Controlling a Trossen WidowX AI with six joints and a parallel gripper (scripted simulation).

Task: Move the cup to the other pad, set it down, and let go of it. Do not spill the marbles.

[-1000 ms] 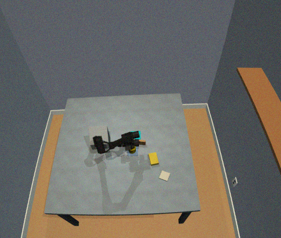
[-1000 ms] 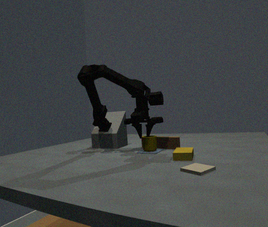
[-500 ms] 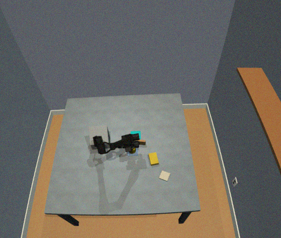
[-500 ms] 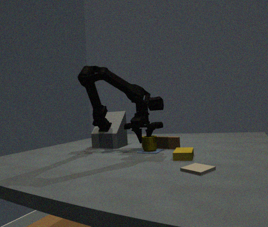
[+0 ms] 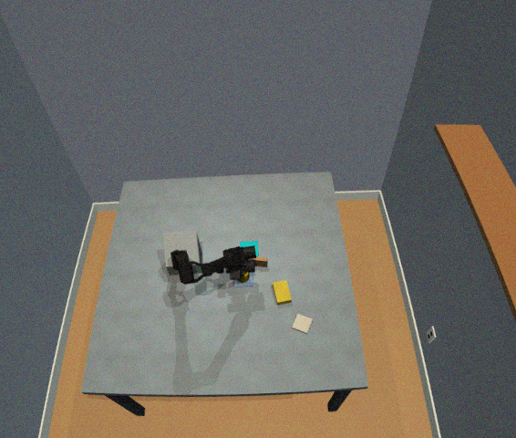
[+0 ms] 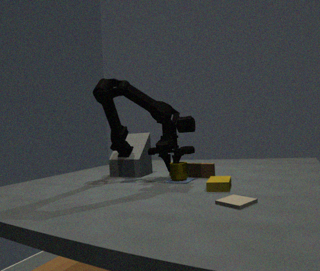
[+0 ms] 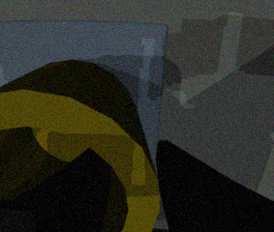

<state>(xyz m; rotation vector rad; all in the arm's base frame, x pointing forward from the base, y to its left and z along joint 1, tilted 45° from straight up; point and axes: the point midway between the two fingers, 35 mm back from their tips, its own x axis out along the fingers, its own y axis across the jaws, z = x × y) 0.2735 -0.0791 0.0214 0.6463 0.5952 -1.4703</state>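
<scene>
Right now the light blue pad is 3 cm ahead of my gripper tip and 4 cm below it. Also, from my gripper tip: yellow cup: 3 cm ahead; then cyan pad: 7 cm ahead, 17 cm to the left, 4 cm below; then brown bar: 5 cm ahead, 8 cm to the left, 2 cm below.
</scene>
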